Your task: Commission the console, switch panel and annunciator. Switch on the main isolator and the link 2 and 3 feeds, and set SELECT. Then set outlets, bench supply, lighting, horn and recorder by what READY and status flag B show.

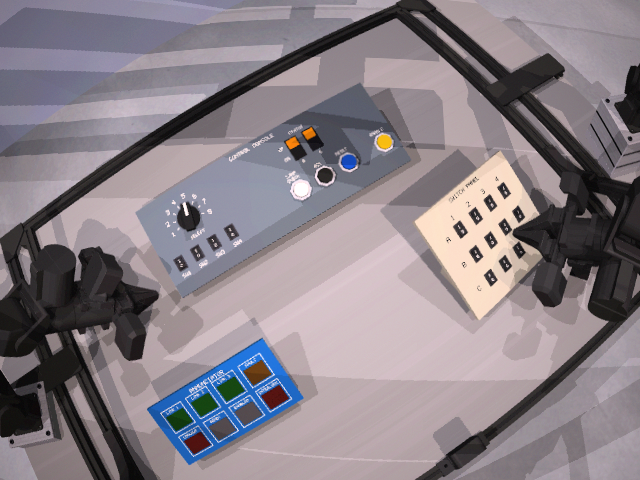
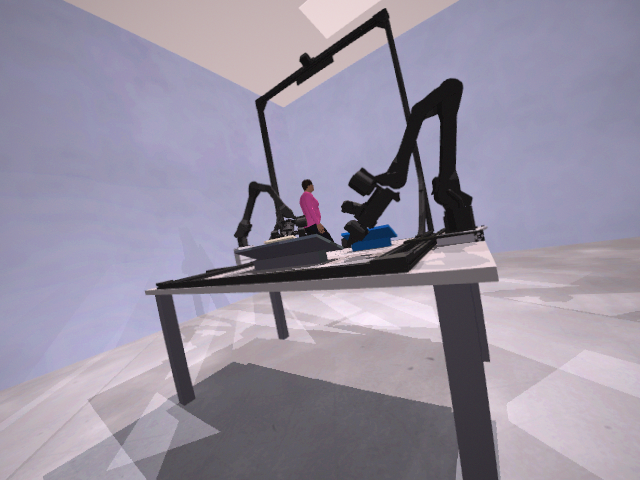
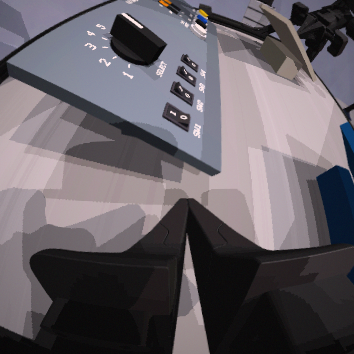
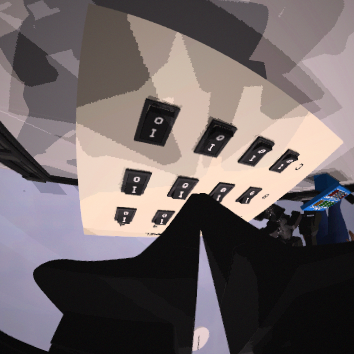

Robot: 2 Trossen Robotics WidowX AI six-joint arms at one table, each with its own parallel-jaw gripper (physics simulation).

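Places are measured from the left arm's base along level axes (x up, y right, z ahead), in centimetres.
Pixels of known places: left gripper, fingertip midpoint: (image 1: pixel 157 294) (image 2: pixel 347 245) (image 3: pixel 185 204); right gripper, fingertip midpoint: (image 1: pixel 513 233) (image 4: pixel 197 199); left arm's base, origin of the base link: (image 1: pixel 25 414) (image 2: pixel 461 230) (image 4: pixel 308 199); right arm's base, origin of the base link: (image 1: pixel 635 116) (image 2: pixel 243 247) (image 3: pixel 263 2).
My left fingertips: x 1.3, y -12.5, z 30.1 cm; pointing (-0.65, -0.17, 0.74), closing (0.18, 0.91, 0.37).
Ahead of a thing's pixels: the offset from my left fingertips to its top centre. "*": to the spot under its first point.
The grey console (image 1: pixel 258 191) (image 2: pixel 292 245) (image 3: pixel 137 95) has its SELECT knob @(dx +6.0, dy -8.4, dz +8.4 cm) (image 1: pixel 188 218) (image 3: pixel 137 42) pointing near 5. Status flags A @(* dx +4.1, dy -14.8, dz +26.6 cm) (image 1: pixel 292 143) and B @(* dx +4.1, dy -15.6, dz +29.6 cm) (image 1: pixel 309 133) both show orange at the UP end. The positions of SW1 @(dx +1.8, dy -3.0, dz +5.2 cm) (image 1: pixel 179 262) (image 3: pixel 177 116) to SW4 are hard to read. The blue annunciator @(dx +4.2, dy +18.4, dz +5.5 cm) (image 1: pixel 258 347) (image 3: pixel 340 200) has a grey READY tile @(* dx +0.8, dy +22.4, dz +4.3 cm) (image 1: pixel 221 427) and dark green LINK tiles. My left gripper (image 1: pixel 156 296) (image 3: pixel 185 204) is shut and empty, off the console's SW1 corner. My right gripper (image 1: pixel 515 232) (image 4: pixel 197 199) is shut and empty, over the cream switch panel (image 1: pixel 434 227) (image 4: pixel 100 160), partly hiding it.
White, black, blue and yellow buttons (image 1: pixel 300 189) (image 1: pixel 325 175) (image 1: pixel 348 161) (image 1: pixel 384 141) line the console's right part. A black frame rail (image 1: pixel 217 114) borders the table. A person in pink (image 2: pixel 310 207) stands beyond the table.
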